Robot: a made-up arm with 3 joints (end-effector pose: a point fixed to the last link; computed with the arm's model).
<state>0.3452 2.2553 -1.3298</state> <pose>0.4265 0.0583 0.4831 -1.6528 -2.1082 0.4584</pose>
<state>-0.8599 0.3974 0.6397</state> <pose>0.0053 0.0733 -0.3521 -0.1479 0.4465 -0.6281</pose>
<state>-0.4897 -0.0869 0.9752</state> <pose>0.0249 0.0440 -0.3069 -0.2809 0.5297 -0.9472</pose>
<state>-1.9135 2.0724 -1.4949</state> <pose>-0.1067 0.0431 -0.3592 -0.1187 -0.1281 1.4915</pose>
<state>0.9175 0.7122 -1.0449</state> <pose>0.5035 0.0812 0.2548 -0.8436 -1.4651 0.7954</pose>
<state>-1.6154 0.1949 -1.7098</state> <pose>-0.4194 0.0221 0.0316 1.1910 1.0360 1.3849</pose>
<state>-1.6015 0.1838 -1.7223</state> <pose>-0.4171 0.0208 0.0302 1.1971 1.0282 1.3959</pose>
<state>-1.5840 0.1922 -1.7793</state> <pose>-0.4148 0.0151 0.0201 1.2133 0.9834 1.4525</pose>
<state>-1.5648 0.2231 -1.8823</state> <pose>-0.4119 0.0048 0.0003 1.2361 0.9006 1.5575</pose>
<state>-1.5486 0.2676 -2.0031</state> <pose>-0.4080 -0.0073 -0.0247 1.2547 0.8029 1.6834</pose>
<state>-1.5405 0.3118 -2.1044</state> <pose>-0.4040 -0.0172 -0.0470 1.2635 0.7211 1.7912</pose>
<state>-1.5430 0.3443 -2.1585</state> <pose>-0.4022 -0.0224 -0.0598 1.2641 0.6768 1.8504</pose>
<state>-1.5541 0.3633 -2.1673</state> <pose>-0.4035 -0.0232 -0.0627 1.2610 0.6680 1.8616</pose>
